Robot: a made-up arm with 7 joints.
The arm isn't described. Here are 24 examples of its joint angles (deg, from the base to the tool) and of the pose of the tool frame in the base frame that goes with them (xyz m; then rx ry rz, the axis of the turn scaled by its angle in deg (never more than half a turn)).
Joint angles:
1: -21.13 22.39 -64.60 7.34 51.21 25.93 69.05
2: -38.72 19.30 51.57 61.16 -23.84 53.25 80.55
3: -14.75 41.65 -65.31 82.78 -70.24 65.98 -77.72
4: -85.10 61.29 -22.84 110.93 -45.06 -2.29 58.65
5: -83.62 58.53 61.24 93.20 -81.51 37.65 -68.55
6: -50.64 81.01 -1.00 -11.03 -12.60 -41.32 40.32
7: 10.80 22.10 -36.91 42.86 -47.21 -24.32 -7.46
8: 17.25 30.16 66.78 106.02 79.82 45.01 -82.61
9: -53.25 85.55 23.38 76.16 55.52 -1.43 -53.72
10: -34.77 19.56 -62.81 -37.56 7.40 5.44 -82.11
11: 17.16 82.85 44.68 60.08 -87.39 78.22 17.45
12: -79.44 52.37 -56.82 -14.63 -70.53 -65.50 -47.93
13: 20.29 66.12 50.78 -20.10 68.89 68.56 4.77
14: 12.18 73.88 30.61 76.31 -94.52 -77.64 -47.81
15: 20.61 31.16 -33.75 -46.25 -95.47 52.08 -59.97
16: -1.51 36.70 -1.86 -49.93 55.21 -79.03 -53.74
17: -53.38 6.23 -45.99 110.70 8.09 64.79 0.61
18: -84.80 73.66 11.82 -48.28 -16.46 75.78 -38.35
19: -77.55 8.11 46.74 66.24 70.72 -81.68 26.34
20: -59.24 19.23 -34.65 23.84 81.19 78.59 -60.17
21: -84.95 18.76 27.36 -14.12 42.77 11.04 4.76
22: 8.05 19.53 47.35 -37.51 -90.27 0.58 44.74
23: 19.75 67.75 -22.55 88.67 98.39 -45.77 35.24
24: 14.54 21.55 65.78 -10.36 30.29 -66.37 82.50
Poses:
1: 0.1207 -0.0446 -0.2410 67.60 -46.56 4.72
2: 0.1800 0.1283 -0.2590 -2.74 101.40 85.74
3: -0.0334 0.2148 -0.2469 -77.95 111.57 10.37
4: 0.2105 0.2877 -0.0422 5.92 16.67 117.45
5: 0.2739 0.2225 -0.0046 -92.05 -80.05 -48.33
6: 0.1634 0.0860 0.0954 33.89 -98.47 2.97
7: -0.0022 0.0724 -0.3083 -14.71 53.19 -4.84
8: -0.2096 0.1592 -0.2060 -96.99 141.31 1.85
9: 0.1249 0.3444 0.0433 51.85 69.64 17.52
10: 0.0929 -0.0981 -0.0798 48.01 -27.81 -147.83
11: 0.0419 0.3101 -0.0609 -43.83 67.62 64.85
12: 0.1930 -0.0032 0.0541 -0.96 -86.70 -100.40
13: 0.0706 0.2270 0.0518 109.62 17.09 108.75
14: -0.0264 0.3261 0.0016 58.38 -34.23 42.59
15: 0.0055 -0.0285 -0.1262 -112.01 30.83 -111.11
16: 0.0524 0.0159 -0.0833 128.67 -69.54 -89.10
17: 0.1435 0.1181 -0.2421 81.65 119.37 21.03
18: 0.1062 0.0849 0.1526 57.40 -29.71 -7.86
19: 0.2938 -0.0027 -0.0409 19.66 -73.27 -2.05
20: 0.2682 0.0263 -0.0662 73.79 54.42 11.18
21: 0.1942 0.0849 0.1368 24.43 -67.65 50.23
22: 0.0863 0.1653 -0.0554 -59.32 -19.23 48.31
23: -0.1256 0.3063 -0.1128 78.83 82.19 -100.03
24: 0.0415 0.1806 -0.0755 50.87 -91.72 71.80
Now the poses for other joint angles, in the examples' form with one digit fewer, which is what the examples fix.
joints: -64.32 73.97 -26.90 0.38 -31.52 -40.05 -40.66
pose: 0.212 0.081 0.073 64.4 -51.7 -64.2
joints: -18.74 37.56 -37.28 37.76 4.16 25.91 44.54
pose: 0.134 0.139 -0.274 80.4 36.9 19.8
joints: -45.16 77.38 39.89 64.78 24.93 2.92 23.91
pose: 0.134 0.340 0.025 51.7 5.7 88.3
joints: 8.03 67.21 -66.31 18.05 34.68 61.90 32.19
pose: -0.004 0.228 -0.212 147.7 44.9 -25.5
